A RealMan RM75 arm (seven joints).
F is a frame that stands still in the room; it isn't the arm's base.
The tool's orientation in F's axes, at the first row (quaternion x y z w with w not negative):
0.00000, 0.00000, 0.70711, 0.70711
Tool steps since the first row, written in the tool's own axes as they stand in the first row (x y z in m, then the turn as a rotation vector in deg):
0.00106, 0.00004, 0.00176, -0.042, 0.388, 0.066
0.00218, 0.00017, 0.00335, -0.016, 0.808, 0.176
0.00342, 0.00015, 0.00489, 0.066, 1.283, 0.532
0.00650, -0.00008, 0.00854, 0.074, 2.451, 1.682
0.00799, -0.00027, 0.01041, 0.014, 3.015, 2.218
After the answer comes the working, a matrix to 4 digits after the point.
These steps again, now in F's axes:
-0.00004, 0.00106, 0.00176, -0.388, -0.042, 0.066
-0.00017, 0.00218, 0.00335, -0.808, -0.016, 0.176
-0.00015, 0.00342, 0.00489, -1.283, 0.066, 0.532
0.00008, 0.00650, 0.00854, -2.451, 0.074, 1.682
0.00027, 0.00799, 0.01041, -3.015, 0.014, 2.218

The tool's axes in the first row as the columns of a matrix, in F's axes (rounded; the answer above uses it unrounded):
0.0000, -1.0000, 0.0000
1.0000, 0.0000, 0.0000
0.0000, 0.0000, 1.0000

